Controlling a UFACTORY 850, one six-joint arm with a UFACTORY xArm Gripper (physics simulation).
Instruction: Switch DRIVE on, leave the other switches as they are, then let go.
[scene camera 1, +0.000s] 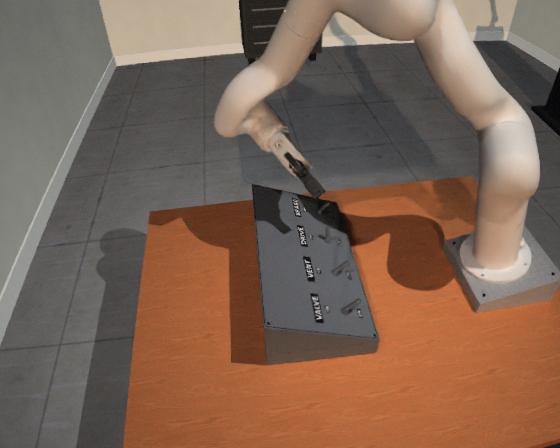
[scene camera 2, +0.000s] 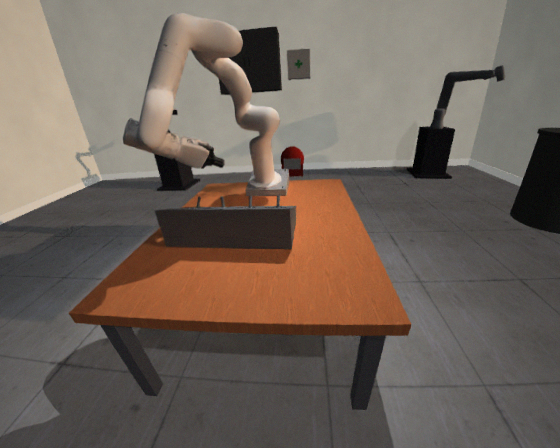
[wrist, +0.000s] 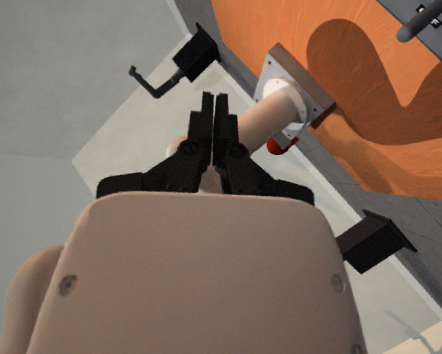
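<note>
The sloped grey switch panel (scene camera 1: 285, 300) (scene camera 2: 227, 229) stands on the table. In scene camera 1, the DRIVE lever (scene camera 1: 327, 235) is second from the far end and leans less toward the robot-base side than its neighbours, seemingly to its ON side. The VENT lever (scene camera 1: 341, 269), VALVE lever (scene camera 1: 351, 306) and far-end lever (scene camera 1: 324, 207) lean toward the OFF side. The far-end label is hard to read. My gripper (scene camera 1: 318, 194) (scene camera 2: 220, 161) (wrist: 213, 110) is shut and empty, raised near the panel's far end, apart from the levers. One unidentified lever (wrist: 412, 27) shows in the wrist view.
The panel rests on the orange wooden table (scene camera 1: 210, 400) (scene camera 2: 320, 280). The robot's base plate (scene camera 1: 505, 295) (scene camera 2: 267, 191) is mounted on the lever side of the panel. A black bin (scene camera 2: 542, 180), a red object (scene camera 2: 292, 157) and another dark arm on a stand (scene camera 2: 434, 150) are beyond the table.
</note>
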